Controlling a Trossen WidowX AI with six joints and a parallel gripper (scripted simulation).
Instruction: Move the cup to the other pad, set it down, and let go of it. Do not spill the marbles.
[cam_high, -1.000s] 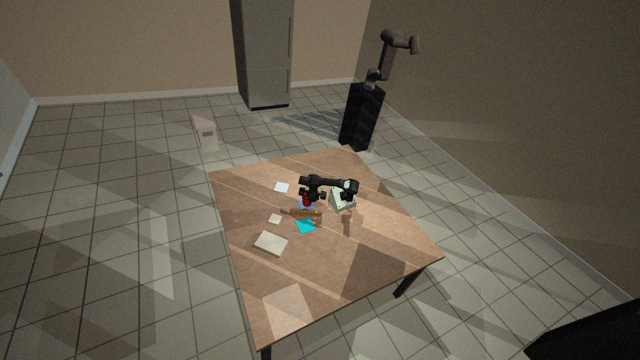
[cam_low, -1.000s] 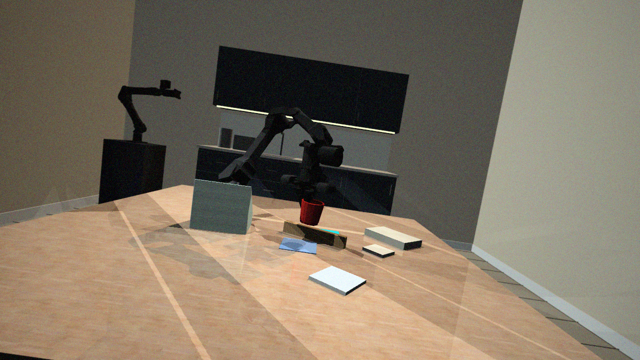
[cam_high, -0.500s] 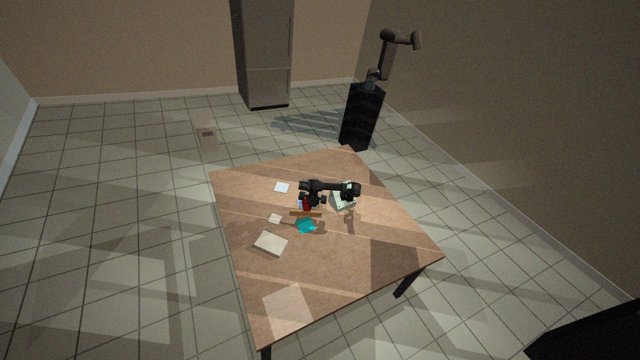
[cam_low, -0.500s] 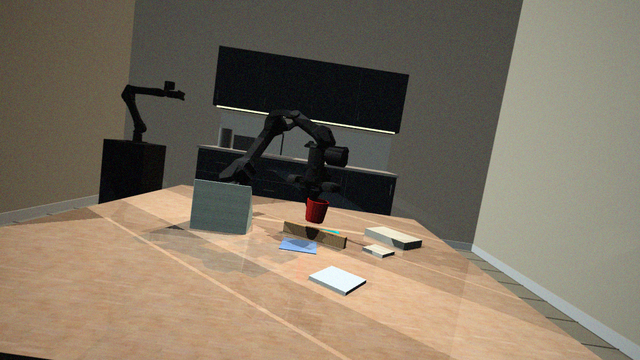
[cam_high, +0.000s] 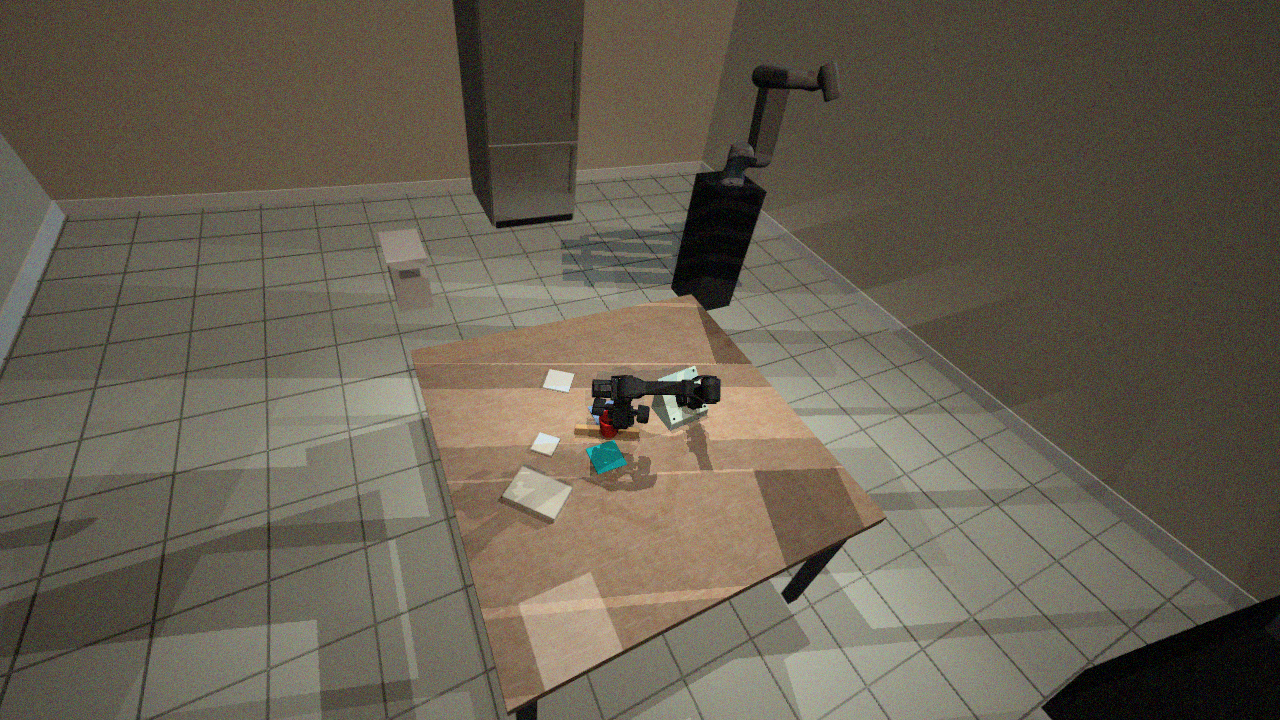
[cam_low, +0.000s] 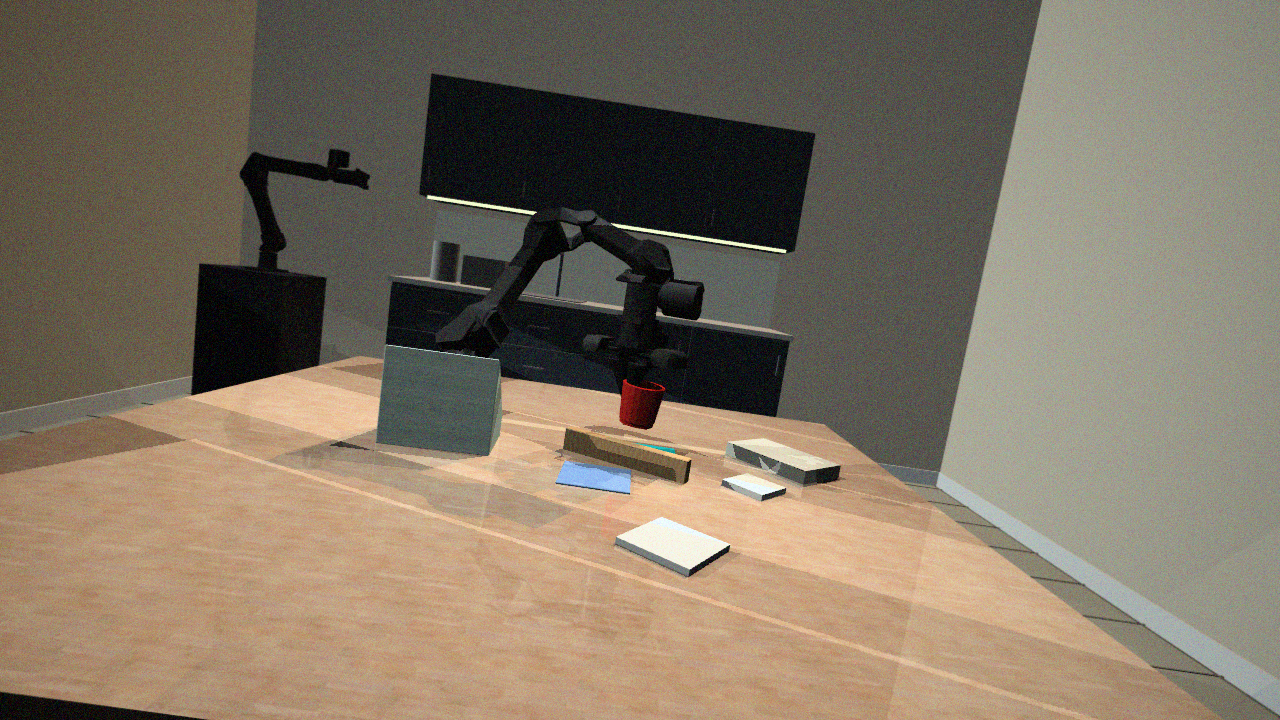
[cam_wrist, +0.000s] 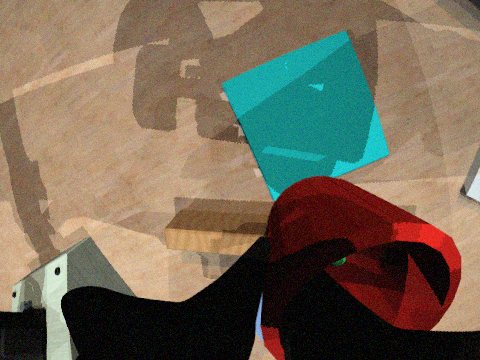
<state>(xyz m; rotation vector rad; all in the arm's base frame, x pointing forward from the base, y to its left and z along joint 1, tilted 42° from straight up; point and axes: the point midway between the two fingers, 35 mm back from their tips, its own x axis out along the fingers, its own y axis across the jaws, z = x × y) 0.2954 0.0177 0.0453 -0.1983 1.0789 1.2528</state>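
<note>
The teal pad is 5 cm ahead of my gripper tip, 4 cm to the left of it and 11 cm below it. From my gripper tip the other things lie so: wooden bar 1 cm ahead, 5 cm to the right, 9 cm below; then red cup 3 cm ahead, 2 cm to the right.
</note>
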